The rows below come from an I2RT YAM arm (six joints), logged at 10 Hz.
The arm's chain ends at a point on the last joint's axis. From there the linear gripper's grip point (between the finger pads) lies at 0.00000 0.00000 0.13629 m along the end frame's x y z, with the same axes.
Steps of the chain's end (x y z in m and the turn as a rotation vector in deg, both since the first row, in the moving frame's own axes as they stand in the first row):
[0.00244, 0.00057, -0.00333, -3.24, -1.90, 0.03]
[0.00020, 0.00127, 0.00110, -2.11, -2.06, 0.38]
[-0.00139, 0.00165, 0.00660, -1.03, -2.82, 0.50]
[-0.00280, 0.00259, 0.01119, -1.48, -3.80, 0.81]
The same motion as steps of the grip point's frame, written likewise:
[-0.00208, 0.00827, -0.00362, -3.24, -1.90, 0.03]
[-0.00471, 0.00627, 0.00092, -2.11, -2.06, 0.38]
[-0.00811, 0.00407, 0.00641, -1.03, -2.82, 0.50]
[-0.01186, 0.00604, 0.01084, -1.48, -3.80, 0.81]

